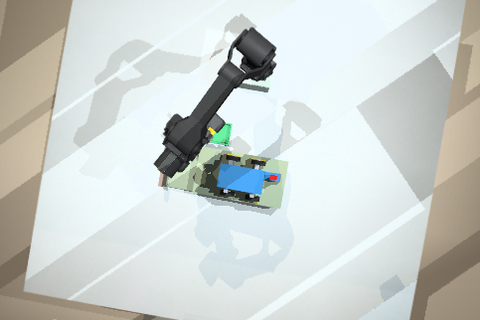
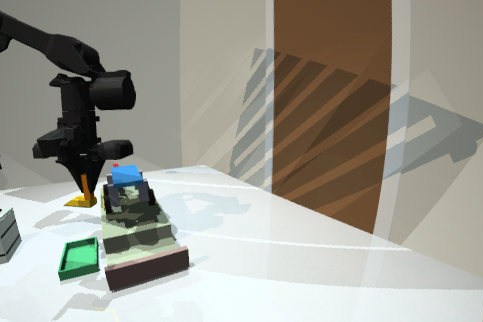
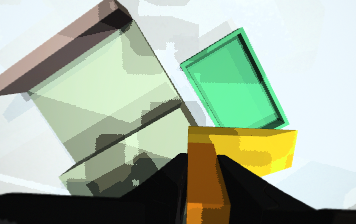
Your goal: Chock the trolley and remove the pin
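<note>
Right now the yellow chock is 2 cm behind my gripper tip, 1 cm to the left of it and 1 cm below it. Also, from my gripper tip: brown end board 9 cm ahead, 11 cm to the right, 13 cm below; blue trolley 9 cm ahead, 14 cm to the left, 5 cm below; green tray 4 cm behind, 2 cm to the left, 16 cm below.
</note>
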